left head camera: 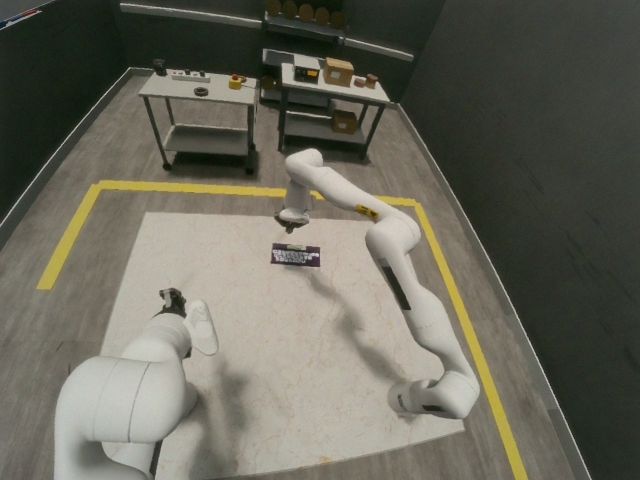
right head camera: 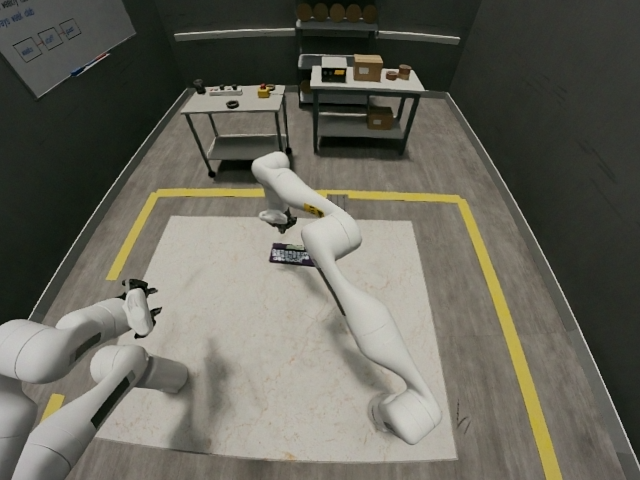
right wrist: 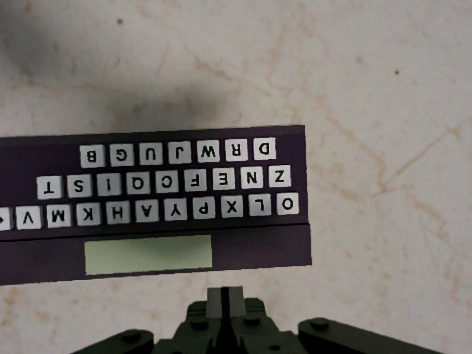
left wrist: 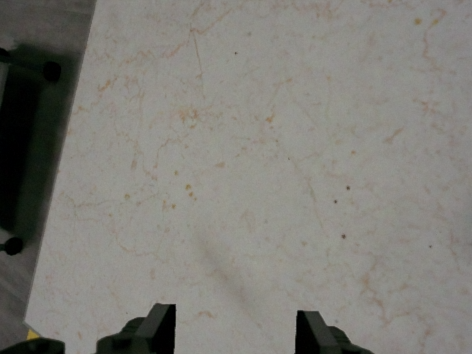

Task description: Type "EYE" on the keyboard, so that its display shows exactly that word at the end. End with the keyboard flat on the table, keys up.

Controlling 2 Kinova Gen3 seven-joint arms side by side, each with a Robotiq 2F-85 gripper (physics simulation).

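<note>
The dark purple keyboard (left head camera: 282,264) (right head camera: 279,262) (right wrist: 260,246) lies flat with its white keys up; its left end is cut off in the right wrist view, where letters appear upside down. There the E key (right wrist: 223,178) is in the middle row, and the Y key (right wrist: 175,208) is in the row nearest the display. The pale green display (left head camera: 296,247) (right head camera: 295,247) (right wrist: 148,255) looks blank. My right gripper (left head camera: 289,230) (right head camera: 282,230) (right wrist: 226,312) is shut and empty, raised past the keyboard's display edge. My left gripper (right head camera: 157,301) (left wrist: 235,336) is open and empty, far left of the keyboard.
The pale marbled table top (left head camera: 248,335) (right head camera: 248,335) (left wrist: 250,150) (right wrist: 375,225) lies under both arms. The right forearm covers the keyboard's right end in the right head camera. Two carts with boxes and small items stand beyond the yellow floor line (left head camera: 191,188) (right head camera: 217,192).
</note>
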